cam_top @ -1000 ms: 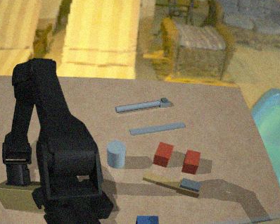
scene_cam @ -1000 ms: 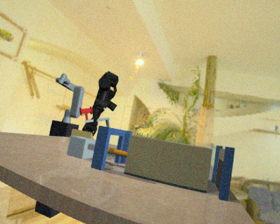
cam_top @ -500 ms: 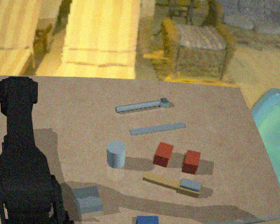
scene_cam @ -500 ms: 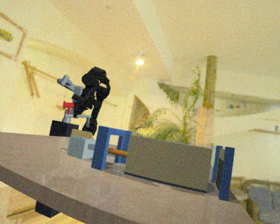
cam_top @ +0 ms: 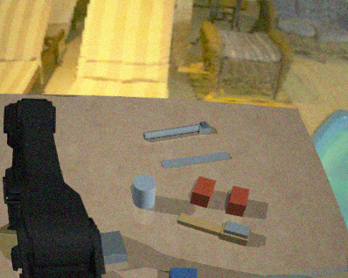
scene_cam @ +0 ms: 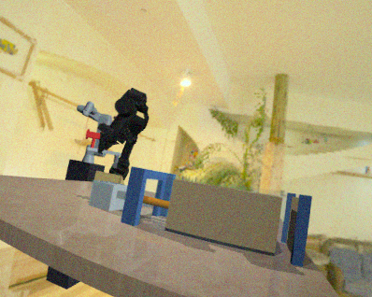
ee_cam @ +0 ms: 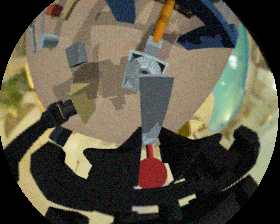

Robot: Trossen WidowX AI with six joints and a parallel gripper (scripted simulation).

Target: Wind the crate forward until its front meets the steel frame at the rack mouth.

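My gripper tip is now 3 cm past the red spool-shaped piece, 1 cm to the left of it and 5 cm below it. The rest, counted from my gripper tip: winch handle (2 cm above); grey winch (5 cm ahead, 1 cm to the left, 16 cm below); blue frame (22 cm ahead, 8 cm below).
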